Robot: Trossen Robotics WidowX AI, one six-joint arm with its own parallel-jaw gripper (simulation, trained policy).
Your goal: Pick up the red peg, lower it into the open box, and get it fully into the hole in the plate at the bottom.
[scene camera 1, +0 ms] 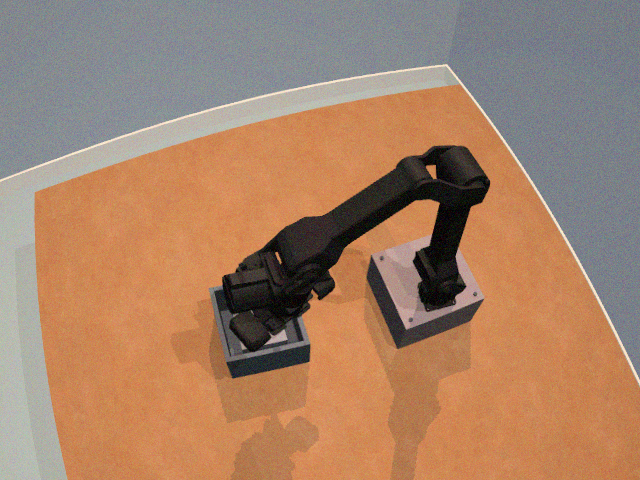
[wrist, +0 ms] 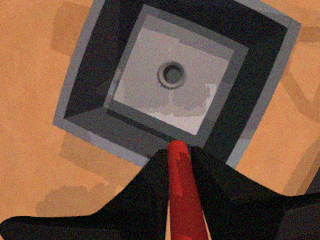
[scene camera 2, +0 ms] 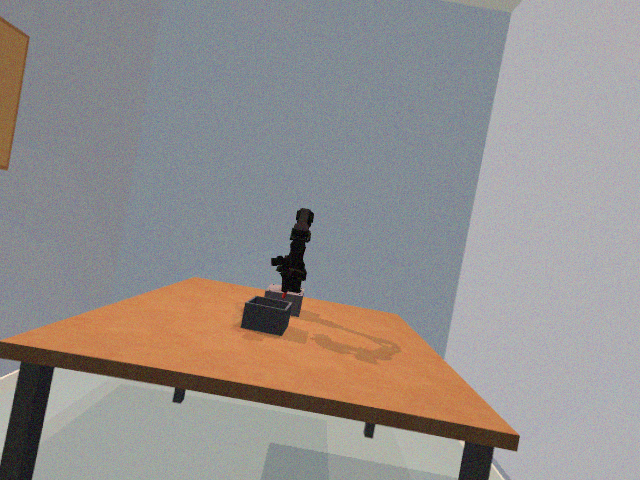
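Note:
My gripper point(scene camera 1: 275, 321) is visible, likewise in the wrist view as the gripper point(wrist: 179, 155) and in scene camera 2 as the gripper point(scene camera 2: 283, 292). I also see a grey box point(wrist: 87, 108) and a light plate point(wrist: 160, 47); scene camera 2 does not show the light plate, hidden by the grey box.

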